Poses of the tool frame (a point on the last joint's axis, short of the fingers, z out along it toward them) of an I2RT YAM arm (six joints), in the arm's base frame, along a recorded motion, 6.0 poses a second.
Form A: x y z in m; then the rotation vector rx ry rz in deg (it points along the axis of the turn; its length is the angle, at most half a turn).
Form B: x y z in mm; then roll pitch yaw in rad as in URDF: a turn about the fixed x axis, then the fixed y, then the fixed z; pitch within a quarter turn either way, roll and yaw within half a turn. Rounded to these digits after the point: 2 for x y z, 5 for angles.
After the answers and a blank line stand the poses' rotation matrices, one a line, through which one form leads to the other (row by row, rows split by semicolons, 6 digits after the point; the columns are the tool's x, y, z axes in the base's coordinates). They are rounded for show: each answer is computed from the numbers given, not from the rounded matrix.
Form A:
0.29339 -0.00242 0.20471 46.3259 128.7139 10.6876
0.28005 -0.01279 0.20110 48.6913 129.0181 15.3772
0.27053 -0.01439 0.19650 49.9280 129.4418 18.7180
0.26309 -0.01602 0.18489 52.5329 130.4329 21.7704
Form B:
293.39 -2.42 204.71 2.68423 0.63303 2.29846
280.05 -12.79 201.10 2.62813 0.57625 2.26455
270.53 -14.39 196.50 2.59424 0.53542 2.25163
263.09 -16.02 184.89 2.57460 0.47746 2.23426

-0.536251 0.496224 0.682786; 0.602040 0.791841 -0.102646; -0.591593 0.356020 -0.723372
-0.536167 0.498564 0.681145; 0.644691 0.762752 -0.050826; -0.544885 0.411877 -0.730382
-0.541355 0.496396 0.678620; 0.668306 0.743806 -0.010951; -0.510198 0.447597 -0.734408
-0.546975 0.512584 0.661873; 0.699755 0.713932 0.025380; -0.459522 0.477031 -0.749187

